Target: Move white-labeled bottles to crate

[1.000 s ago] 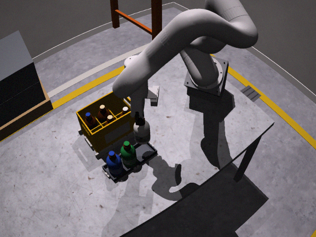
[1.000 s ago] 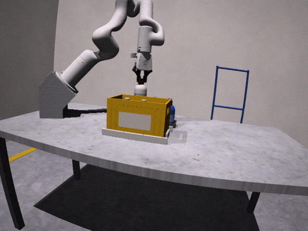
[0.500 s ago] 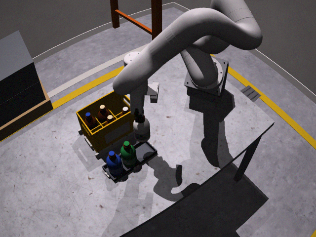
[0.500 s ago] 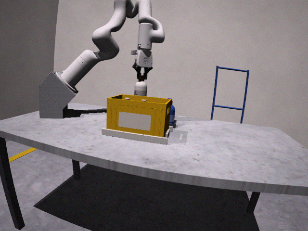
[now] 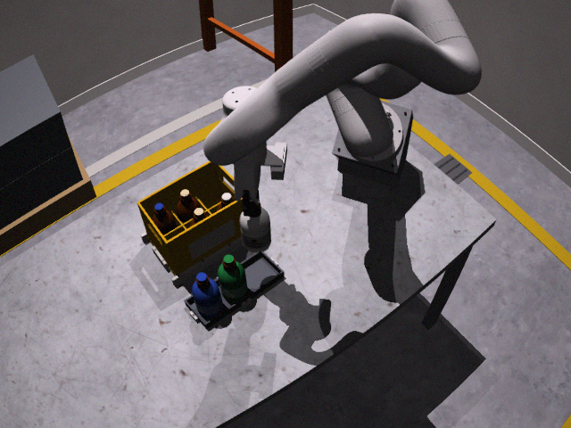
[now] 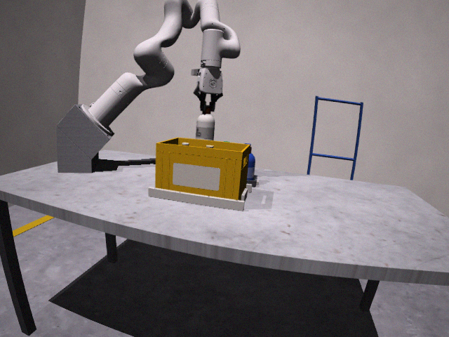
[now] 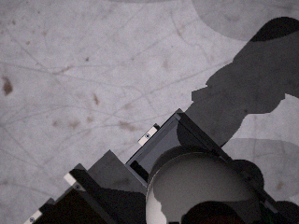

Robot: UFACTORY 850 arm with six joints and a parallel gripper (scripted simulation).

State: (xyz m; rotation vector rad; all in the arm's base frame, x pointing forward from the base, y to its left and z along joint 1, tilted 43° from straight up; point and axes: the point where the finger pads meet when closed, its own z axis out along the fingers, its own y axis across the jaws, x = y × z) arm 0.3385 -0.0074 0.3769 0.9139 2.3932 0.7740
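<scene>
Right now the white-labeled bottle is 7 cm below my hand. Round my hand: crate (21 cm below, 20 cm to the right, 9 cm ahead); then green bottle (21 cm below, 8 cm ahead, 2 cm to the left); then blue bottle (21 cm below, 17 cm ahead, 4 cm to the left).
</scene>
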